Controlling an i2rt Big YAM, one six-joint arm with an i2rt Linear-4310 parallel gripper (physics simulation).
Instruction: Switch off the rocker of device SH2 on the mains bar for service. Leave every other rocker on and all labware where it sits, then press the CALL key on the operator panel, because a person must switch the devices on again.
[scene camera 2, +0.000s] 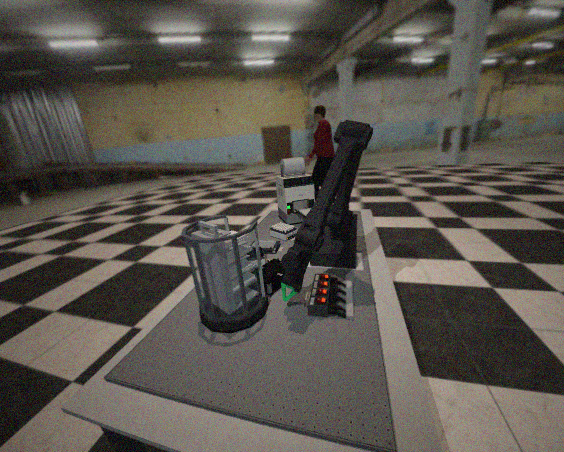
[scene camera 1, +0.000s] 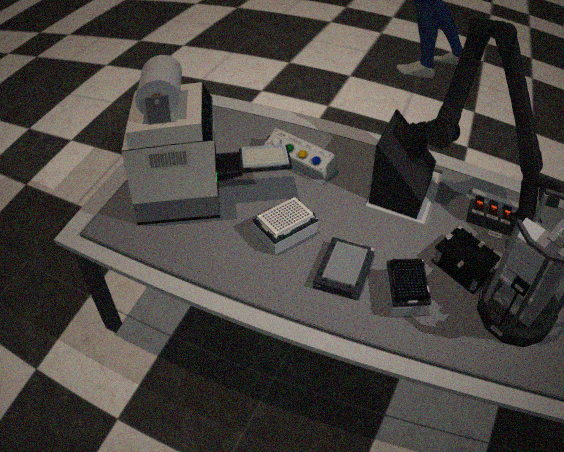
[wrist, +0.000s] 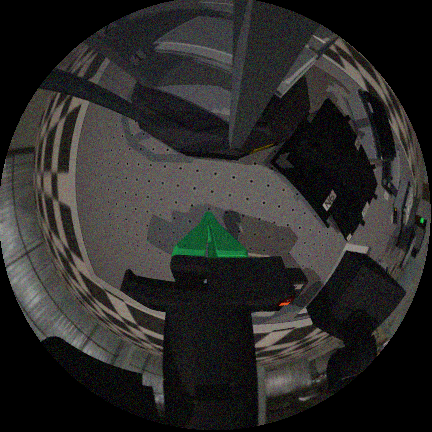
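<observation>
The mains bar lies beside the arm's base, with several rockers glowing orange in the second scene view. Device labels are too small to read there, so I cannot tell which rocker is SH2. In the wrist view a bit of orange glow shows past the gripper body, which hides most of the bar. My gripper is shut and empty, its green fingertips above the mat between the bar and the carousel, apart from both. The operator panel has green, yellow and blue keys; its lettering is unreadable.
The carousel stands close to the gripper. A black unit lies beside it. A white well plate, a grey plate, a black plate and the printer-like device stand farther along.
</observation>
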